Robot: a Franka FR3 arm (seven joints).
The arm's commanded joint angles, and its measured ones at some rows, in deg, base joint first. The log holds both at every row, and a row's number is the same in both.
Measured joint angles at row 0:
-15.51 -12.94 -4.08 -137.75 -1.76 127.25 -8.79
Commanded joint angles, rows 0 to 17:
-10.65 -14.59 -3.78 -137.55 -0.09 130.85 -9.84
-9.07 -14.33 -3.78 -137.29 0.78 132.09 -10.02
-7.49 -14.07 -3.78 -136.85 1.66 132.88 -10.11
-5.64 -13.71 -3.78 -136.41 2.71 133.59 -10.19
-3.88 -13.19 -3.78 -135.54 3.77 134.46 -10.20
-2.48 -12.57 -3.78 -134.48 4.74 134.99 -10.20
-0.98 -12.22 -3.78 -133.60 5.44 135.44 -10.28
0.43 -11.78 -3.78 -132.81 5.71 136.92 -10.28
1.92 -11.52 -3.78 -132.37 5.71 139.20 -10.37
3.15 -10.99 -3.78 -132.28 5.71 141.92 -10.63
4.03 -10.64 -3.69 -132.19 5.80 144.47 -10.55
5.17 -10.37 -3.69 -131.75 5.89 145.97 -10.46
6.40 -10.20 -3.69 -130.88 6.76 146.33 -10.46
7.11 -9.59 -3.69 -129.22 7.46 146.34 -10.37
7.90 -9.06 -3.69 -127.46 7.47 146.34 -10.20
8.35 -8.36 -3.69 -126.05 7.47 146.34 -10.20
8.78 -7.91 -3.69 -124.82 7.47 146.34 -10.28
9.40 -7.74 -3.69 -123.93 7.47 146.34 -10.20
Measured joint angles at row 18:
7.63 -9.33 -3.17 -129.06 5.63 145.93 -8.95
